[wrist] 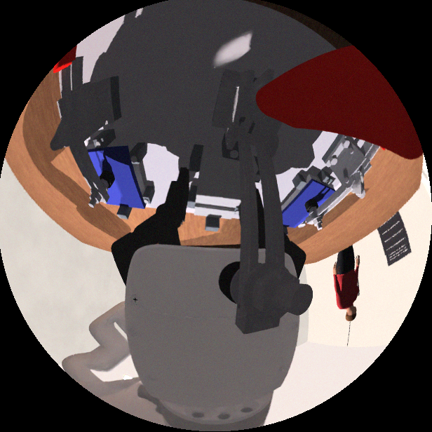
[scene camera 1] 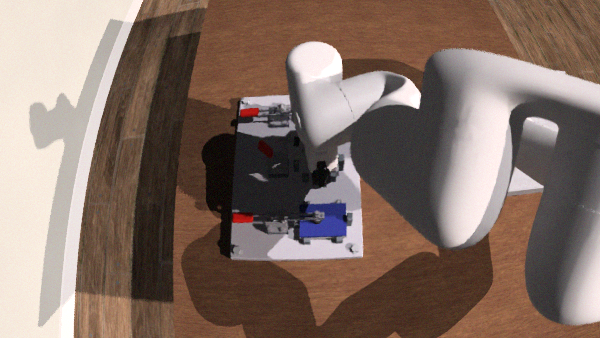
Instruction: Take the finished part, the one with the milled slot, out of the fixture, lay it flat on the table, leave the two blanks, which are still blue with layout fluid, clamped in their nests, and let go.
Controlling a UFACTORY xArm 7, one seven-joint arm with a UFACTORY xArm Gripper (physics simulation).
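Places are measured from the arm's base along level axes (x ahead, y left, z up), in millimetres.
Pixels of known places: gripper, fingertip midpoint: [scene camera 1: 320, 168].
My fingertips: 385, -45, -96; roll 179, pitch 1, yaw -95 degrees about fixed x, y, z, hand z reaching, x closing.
Ahead of a thing's pixels: the offset from my fingertips to its top centre, as dx, dy, dz. "spot": to the spot under its first point. Level surfaces: height alone.
My gripper [scene camera 1: 321, 176] [wrist: 214, 181] is down at the middle nest of the light fixture plate @(spot: +84, +146, -6) [scene camera 1: 285, 251] [wrist: 162, 162]. Its two black fingers stand close against opposite sides of the finished part [wrist: 215, 204], shut on it. The part is grey, in shadow, and sits low in its nest; its slot does not show clearly, and the arm hides most of it in the scene view. One blue blank @(+12, +105, +14) [scene camera 1: 327, 230] [wrist: 125, 186] lies under its clamp. The other blue blank [wrist: 297, 207] lies clamped on the other side, hidden by the arm in the scene view.
The middle clamp's red handle @(spot: +90, -12, +79) [scene camera 1: 265, 148] [wrist: 340, 95] is tilted, and its bar [wrist: 274, 210] stands up close in front of the hand. Red handles of the outer clamps @(spot: +145, +89, +35) [scene camera 1: 243, 218] @(spot: +116, -130, +29) [scene camera 1: 249, 112] lie low. Small stops surround the nests. Brown table top @(dz -22) [scene camera 1: 280, 30] surrounds the plate.
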